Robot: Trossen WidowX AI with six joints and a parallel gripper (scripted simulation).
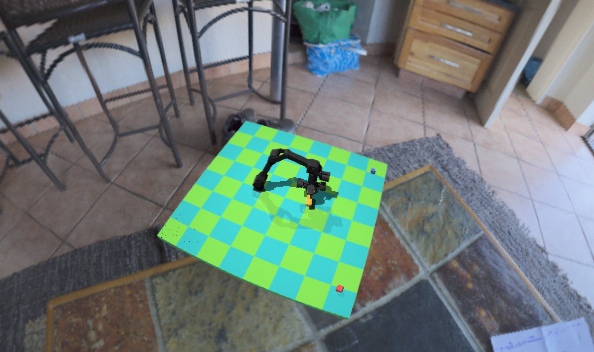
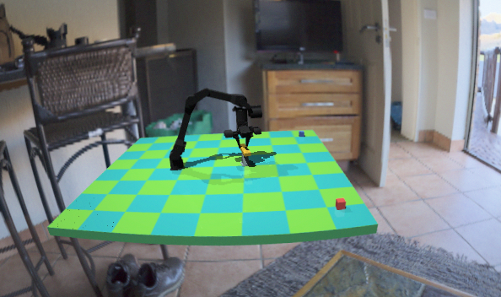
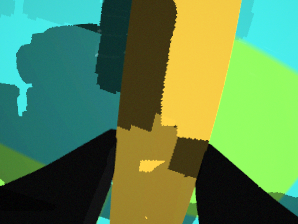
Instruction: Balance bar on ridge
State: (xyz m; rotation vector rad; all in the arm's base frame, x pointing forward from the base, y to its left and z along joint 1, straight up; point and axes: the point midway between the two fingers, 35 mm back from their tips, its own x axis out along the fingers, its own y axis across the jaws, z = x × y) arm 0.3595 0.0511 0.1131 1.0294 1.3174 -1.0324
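Right now the bar is 30 mm to the right of my gripper tip and 10 mm ahead of it. Round my gripper tip: blue cube: 450 mm to the left, 380 mm ahead, 60 mm below; then red cube: 550 mm to the right, 380 mm ahead, 60 mm below.
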